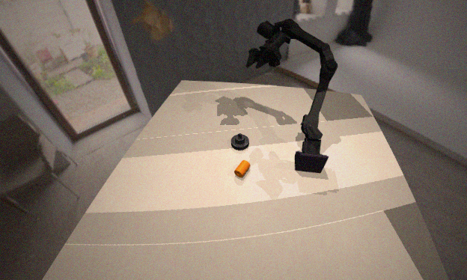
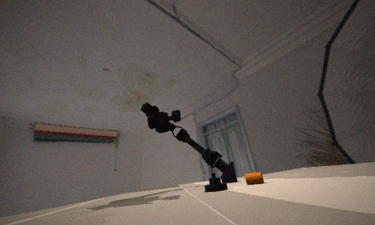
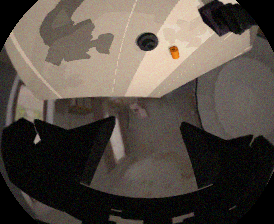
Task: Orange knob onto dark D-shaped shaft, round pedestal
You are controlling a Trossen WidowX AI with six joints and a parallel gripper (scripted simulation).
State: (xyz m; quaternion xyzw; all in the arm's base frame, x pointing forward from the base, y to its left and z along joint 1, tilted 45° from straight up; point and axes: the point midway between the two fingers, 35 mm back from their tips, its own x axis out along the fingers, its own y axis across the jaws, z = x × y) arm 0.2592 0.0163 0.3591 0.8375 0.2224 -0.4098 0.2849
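The orange knob lies 31 cm to the left of my gripper tip, 29 cm below it and 2 cm behind it. Also, from my gripper tip: round dark pedestal: 28 cm below, 15 cm to the left, 2 cm ahead.
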